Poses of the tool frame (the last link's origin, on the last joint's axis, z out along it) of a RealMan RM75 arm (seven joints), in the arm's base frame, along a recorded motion.
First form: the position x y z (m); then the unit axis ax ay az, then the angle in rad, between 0 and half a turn.
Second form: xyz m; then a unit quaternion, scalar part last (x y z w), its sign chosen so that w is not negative. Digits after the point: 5 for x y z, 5 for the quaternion.
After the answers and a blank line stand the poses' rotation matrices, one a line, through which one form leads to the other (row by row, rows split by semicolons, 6 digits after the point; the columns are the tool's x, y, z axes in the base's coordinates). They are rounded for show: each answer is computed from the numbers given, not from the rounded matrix.
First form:
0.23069, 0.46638, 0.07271, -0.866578, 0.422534, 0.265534, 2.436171
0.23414, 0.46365, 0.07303, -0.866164, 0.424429, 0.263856, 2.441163
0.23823, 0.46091, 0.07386, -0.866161, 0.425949, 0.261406, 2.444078
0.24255, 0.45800, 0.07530, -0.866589, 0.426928, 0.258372, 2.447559
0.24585, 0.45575, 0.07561, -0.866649, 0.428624, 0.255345, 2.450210
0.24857, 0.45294, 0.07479, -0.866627, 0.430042, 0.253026, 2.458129
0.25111, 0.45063, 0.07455, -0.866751, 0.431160, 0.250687, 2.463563
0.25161, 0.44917, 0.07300, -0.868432, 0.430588, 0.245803, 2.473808
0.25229, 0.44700, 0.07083, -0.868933, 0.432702, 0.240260, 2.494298
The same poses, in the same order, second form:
0.23069, 0.46638, 0.07271, -0.81323, 0.39652, 0.24919, 0.34544
0.23414, 0.46365, 0.07303, -0.81359, 0.39867, 0.24784, 0.34310
0.23823, 0.46091, 0.07386, -0.81402, 0.40031, 0.24567, 0.34173
0.24255, 0.45800, 0.07530, -0.81493, 0.40148, 0.24297, 0.34009
0.24585, 0.45575, 0.07561, -0.81538, 0.40327, 0.24024, 0.33885
0.24857, 0.45294, 0.07479, -0.81651, 0.40517, 0.23839, 0.33512
0.25111, 0.45063, 0.07455, -0.81742, 0.40662, 0.23642, 0.33256
0.25161, 0.44917, 0.07300, -0.82047, 0.40681, 0.23223, 0.32772
0.25229, 0.44700, 0.07083, -0.82382, 0.41024, 0.22779, 0.31803

0.561351 -0.817089 -0.131342; -0.472769 -0.446878 0.759467; -0.679246 -0.364233 -0.637149
0.559282 -0.818766 -0.129714; -0.478631 -0.446697 0.755893; -0.676842 -0.360672 -0.641716
0.558804 -0.819616 -0.126364; -0.483806 -0.445951 0.753033; -0.673550 -0.359663 -0.645735
0.559559 -0.819623 -0.122928; -0.489092 -0.446301 0.749403; -0.669091 -0.359212 -0.650603
0.559321 -0.820440 -0.118480; -0.494823 -0.445116 0.746339; -0.665064 -0.358817 -0.654935
0.558002 -0.821444 -0.117742; -0.501881 -0.447057 0.740443; -0.660870 -0.354076 -0.661726
0.557534 -0.822002 -0.116056; -0.507510 -0.448131 0.735943; -0.656955 -0.351413 -0.667023
0.561154 -0.819763 -0.114433; -0.515337 -0.454209 0.726720; -0.647715 -0.348830 -0.677335
0.559639 -0.820806 -0.114377; -0.531038 -0.461130 0.710885; -0.636242 -0.337101 -0.693945

